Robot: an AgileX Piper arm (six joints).
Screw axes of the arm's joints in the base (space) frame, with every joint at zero. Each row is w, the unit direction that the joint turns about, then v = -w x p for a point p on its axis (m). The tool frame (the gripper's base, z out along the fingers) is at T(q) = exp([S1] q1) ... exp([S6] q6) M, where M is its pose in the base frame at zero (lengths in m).
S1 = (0, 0, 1, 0, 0, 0)
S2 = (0, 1, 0, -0.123, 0, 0)
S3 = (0, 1, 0, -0.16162, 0, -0.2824)
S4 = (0.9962, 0, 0.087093, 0, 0.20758, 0)
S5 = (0, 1, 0, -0.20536, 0, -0.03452)
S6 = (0.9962, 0, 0.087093, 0, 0.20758, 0)
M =
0.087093 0 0.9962 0.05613
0 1 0 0
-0.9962 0 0.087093 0.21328
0 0 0 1
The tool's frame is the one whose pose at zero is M.
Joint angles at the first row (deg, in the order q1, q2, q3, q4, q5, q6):
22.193, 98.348, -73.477, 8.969, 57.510, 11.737
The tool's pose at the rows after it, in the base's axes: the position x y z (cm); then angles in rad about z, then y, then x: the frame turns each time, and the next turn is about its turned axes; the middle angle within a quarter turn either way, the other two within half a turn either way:
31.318, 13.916, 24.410, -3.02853, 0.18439, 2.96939
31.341, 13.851, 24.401, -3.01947, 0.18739, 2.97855
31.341, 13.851, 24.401, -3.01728, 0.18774, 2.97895
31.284, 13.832, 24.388, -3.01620, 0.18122, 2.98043
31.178, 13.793, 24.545, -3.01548, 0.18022, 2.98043
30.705, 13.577, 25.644, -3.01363, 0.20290, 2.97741
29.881, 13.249, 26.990, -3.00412, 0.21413, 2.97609
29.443, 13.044, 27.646, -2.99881, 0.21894, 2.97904
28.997, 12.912, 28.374, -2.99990, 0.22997, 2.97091
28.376, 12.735, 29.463, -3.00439, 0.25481, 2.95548
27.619, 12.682, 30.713, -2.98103, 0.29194, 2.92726
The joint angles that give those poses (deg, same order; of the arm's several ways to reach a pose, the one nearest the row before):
22.192, 98.349, -73.478, 7.902, 57.559, 11.291
22.192, 98.349, -73.477, 7.384, 57.559, 11.037
22.192, 98.349, -73.477, 7.385, 57.559, 10.911
22.192, 98.349, -73.477, 7.384, 57.944, 10.911
22.192, 98.066, -73.476, 7.384, 58.284, 10.912
22.192, 96.164, -73.478, 7.179, 58.893, 10.912
22.192, 93.713, -73.476, 7.098, 60.751, 10.584
22.192, 92.477, -73.475, 6.853, 61.776, 10.495
22.194, 91.136, -73.475, 7.138, 62.402, 10.463
22.193, 89.135, -73.478, 7.620, 62.819, 10.461
22.192, 86.857, -73.476, 9.307, 62.945, 8.304

